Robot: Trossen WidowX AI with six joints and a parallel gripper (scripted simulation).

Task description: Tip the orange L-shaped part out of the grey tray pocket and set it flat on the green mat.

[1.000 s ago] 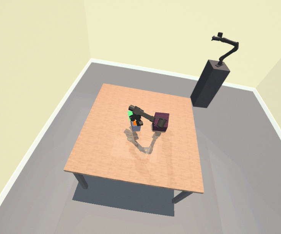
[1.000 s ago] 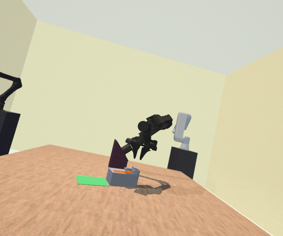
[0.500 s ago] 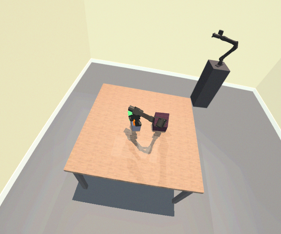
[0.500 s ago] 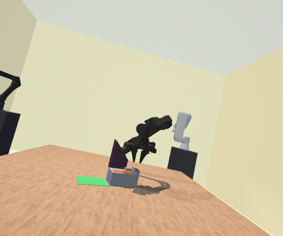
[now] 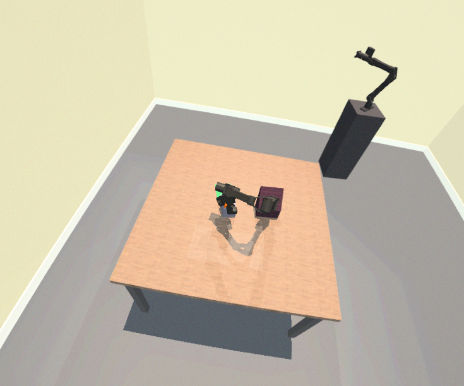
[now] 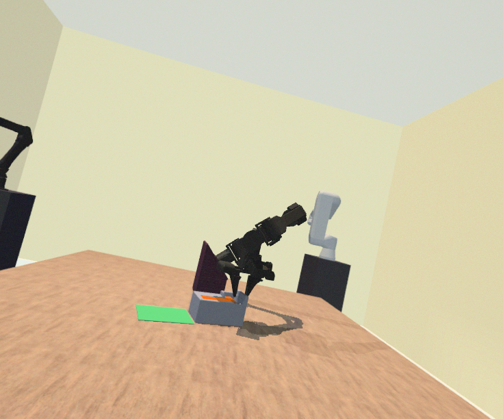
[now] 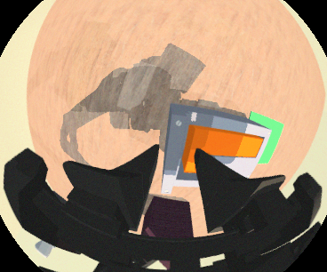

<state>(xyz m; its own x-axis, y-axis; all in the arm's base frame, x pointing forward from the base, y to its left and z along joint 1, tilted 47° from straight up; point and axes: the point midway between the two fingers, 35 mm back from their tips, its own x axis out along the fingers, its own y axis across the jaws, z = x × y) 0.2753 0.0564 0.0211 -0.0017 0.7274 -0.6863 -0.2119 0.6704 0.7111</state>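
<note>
Right now the orange L-shaped part is 6 cm to the right of my gripper tip and 3 cm below it. Round my gripper tip: green mat: 22 cm to the right, 9 cm below, 4 cm ahead.
</note>
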